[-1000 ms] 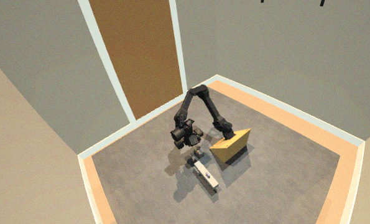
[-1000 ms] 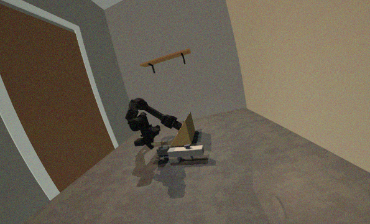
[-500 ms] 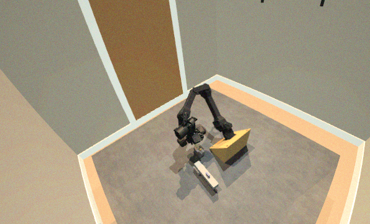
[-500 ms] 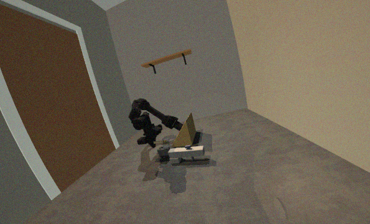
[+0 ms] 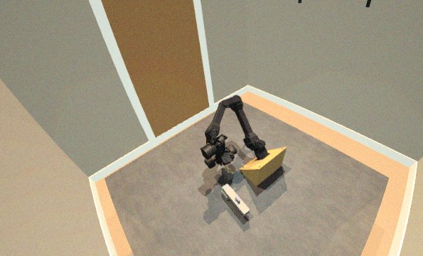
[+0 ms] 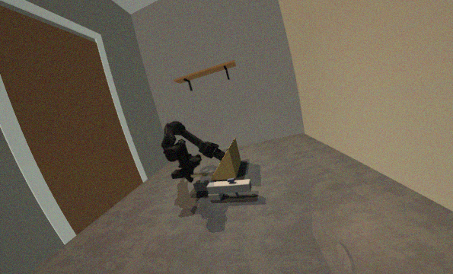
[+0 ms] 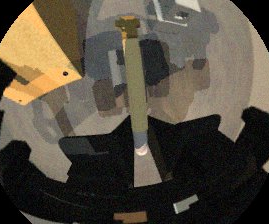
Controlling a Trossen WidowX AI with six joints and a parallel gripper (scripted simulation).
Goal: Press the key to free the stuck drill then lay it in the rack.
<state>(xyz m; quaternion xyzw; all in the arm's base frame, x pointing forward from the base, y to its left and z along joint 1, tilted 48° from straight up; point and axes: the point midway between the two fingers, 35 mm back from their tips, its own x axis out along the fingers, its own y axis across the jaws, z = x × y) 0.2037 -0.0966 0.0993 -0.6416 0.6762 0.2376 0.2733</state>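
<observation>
Now: gripper tip 4 cm to the right of the drill and 3 cm below it. Also, from my gripper tip: blue piece (24 cm to the left, 9 cm ahead, 1 cm above); then fixture (21 cm to the left, 9 cm ahead, 1 cm below).
</observation>
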